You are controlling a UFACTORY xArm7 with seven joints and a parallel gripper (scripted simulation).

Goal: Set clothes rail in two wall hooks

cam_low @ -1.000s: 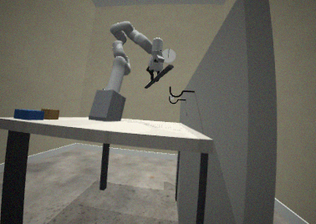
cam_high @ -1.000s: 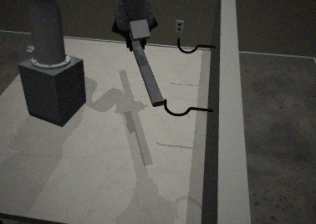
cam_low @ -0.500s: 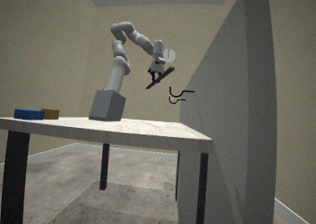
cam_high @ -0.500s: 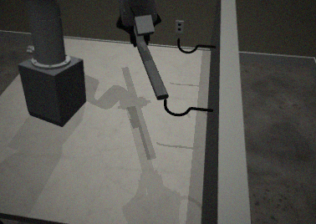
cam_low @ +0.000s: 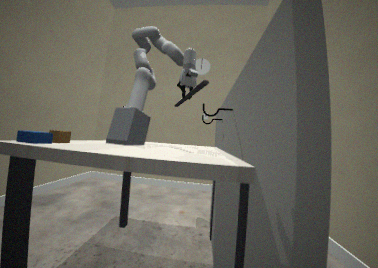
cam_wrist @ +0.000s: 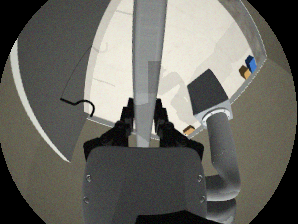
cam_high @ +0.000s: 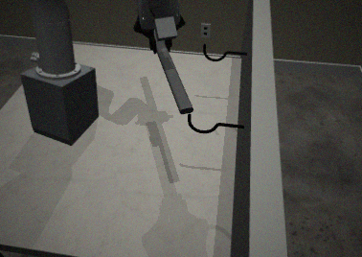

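My gripper is now 1 cm above the clothes rail. Round my hand: wall panel 26 cm ahead, 3 cm to the left, 53 cm below; then brown block 45 cm behind, 35 cm to the right, 29 cm below; then blue block 45 cm behind, 44 cm to the right, 29 cm below.
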